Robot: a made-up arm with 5 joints.
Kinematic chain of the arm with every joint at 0, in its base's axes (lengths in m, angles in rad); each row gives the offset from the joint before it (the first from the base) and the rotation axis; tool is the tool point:
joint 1: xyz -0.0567 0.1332 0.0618 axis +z
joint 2: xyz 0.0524 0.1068 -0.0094 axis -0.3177 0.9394 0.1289
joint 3: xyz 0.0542 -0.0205 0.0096 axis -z
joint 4: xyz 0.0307 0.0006 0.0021 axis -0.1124 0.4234 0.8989
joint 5: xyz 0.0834 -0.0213 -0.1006 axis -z
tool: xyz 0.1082 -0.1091 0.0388
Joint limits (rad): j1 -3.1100..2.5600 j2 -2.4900..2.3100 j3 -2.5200..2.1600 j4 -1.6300..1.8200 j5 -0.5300..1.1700
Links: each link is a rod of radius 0.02 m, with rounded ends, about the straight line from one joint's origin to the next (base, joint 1, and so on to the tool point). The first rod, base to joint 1, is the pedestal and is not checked.
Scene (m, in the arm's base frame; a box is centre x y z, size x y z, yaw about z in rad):
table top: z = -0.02
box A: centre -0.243 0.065 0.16 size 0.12 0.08 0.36 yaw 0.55
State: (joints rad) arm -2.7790 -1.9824 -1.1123 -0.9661 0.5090
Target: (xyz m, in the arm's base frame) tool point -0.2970 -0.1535 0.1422
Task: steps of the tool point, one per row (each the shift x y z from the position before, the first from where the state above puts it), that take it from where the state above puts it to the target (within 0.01 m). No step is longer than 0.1 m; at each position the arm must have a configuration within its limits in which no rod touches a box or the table.
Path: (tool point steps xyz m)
1: 0.0304 0.0125 0.0286
2: 0.0334 0.0050 0.0253
3: 0.0346 -0.0027 0.0206
4: 0.0343 -0.0096 0.0145
5: -0.0406 -0.0766 0.0398
6: -0.0509 -0.0798 0.0110
7: -0.0552 -0.0749 -0.0186
8: -0.0529 -0.0631 -0.0459
9: -0.0434 -0.0464 -0.0678
10: -0.0279 -0.0275 -0.0820

